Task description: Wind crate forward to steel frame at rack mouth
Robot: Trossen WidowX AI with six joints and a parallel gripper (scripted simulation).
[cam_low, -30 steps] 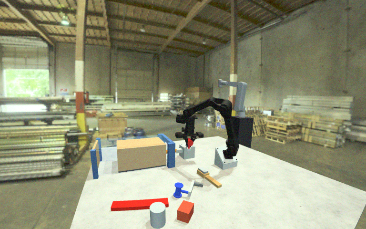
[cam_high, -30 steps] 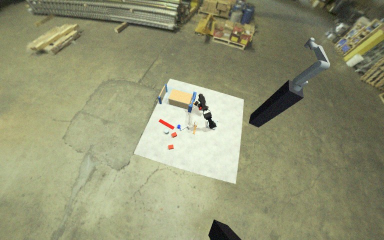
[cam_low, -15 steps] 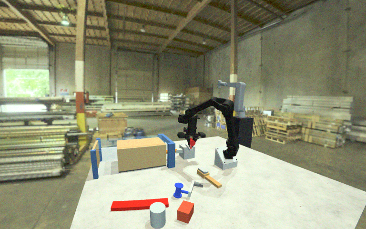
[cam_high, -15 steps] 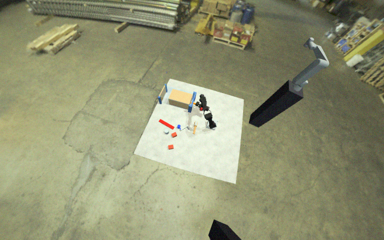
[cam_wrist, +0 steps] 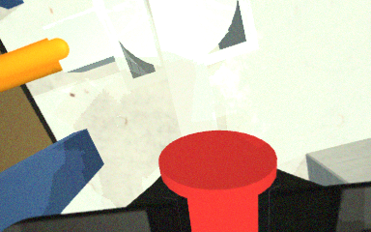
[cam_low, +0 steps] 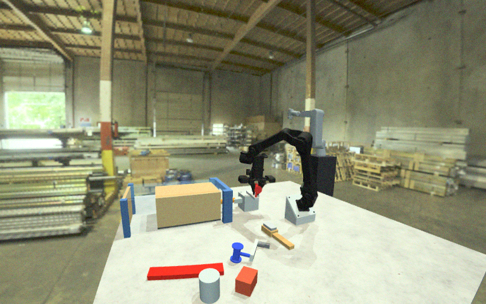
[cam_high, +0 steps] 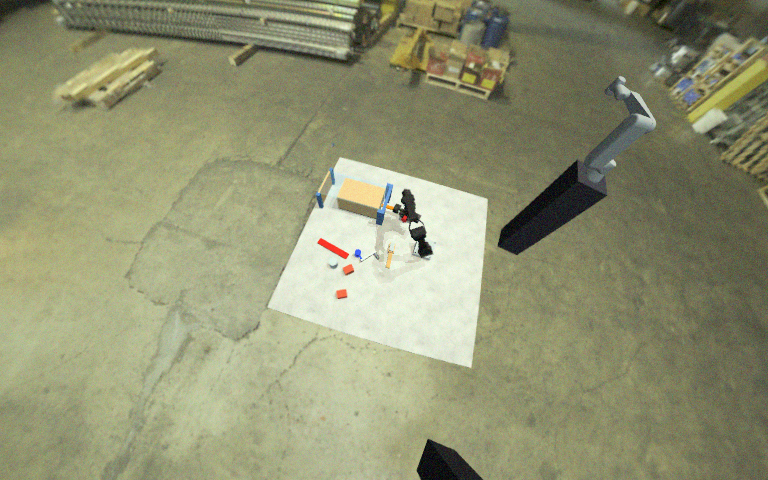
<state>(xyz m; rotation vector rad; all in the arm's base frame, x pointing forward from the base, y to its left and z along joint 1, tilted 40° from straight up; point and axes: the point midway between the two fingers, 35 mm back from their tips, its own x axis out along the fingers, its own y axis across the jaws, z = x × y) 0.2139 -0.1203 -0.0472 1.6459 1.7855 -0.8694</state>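
Right now my gripper tip is 30 mm to the left of the red-knobbed winch handle and 10 mm above it. Round my gripper tip: blue frame (170 mm ahead, 70 mm to the right); then red knob (20 mm above); then grey winch (110 mm to the right, 80 mm below).
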